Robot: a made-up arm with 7 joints. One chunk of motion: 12 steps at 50 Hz.
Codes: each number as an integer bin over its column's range. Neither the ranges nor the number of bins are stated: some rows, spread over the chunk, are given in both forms.
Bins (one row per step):
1: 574 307 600 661 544 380 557
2: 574 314 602 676 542 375 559
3: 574 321 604 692 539 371 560
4: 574 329 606 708 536 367 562
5: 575 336 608 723 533 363 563
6: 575 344 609 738 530 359 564
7: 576 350 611 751 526 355 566
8: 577 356 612 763 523 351 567
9: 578 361 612 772 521 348 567
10: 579 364 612 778 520 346 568
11: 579 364 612 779 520 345 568
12: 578 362 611 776 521 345 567
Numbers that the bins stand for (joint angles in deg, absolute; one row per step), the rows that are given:
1: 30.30 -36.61 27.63 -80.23 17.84 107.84 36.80
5: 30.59 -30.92 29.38 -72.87 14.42 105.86 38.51
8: 31.18 -27.00 30.25 -68.12 11.32 104.46 39.66
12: 31.47 -25.82 30.03 -66.58 10.69 103.76 39.66
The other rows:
2: 30.30 -35.24 28.07 -78.45 17.22 107.25 37.37
3: 30.30 -33.86 28.51 -76.55 16.29 106.79 37.66
4: 30.30 -32.29 28.94 -74.65 15.36 106.32 38.23
6: 30.59 -29.35 29.60 -71.09 13.49 105.39 38.80
7: 30.88 -28.18 30.03 -69.54 12.25 104.92 39.37
9: 31.47 -26.02 30.25 -67.05 10.69 104.11 39.66
10: 31.76 -25.43 30.25 -66.34 10.38 103.88 39.95
11: 31.76 -25.43 30.25 -66.22 10.38 103.76 39.95

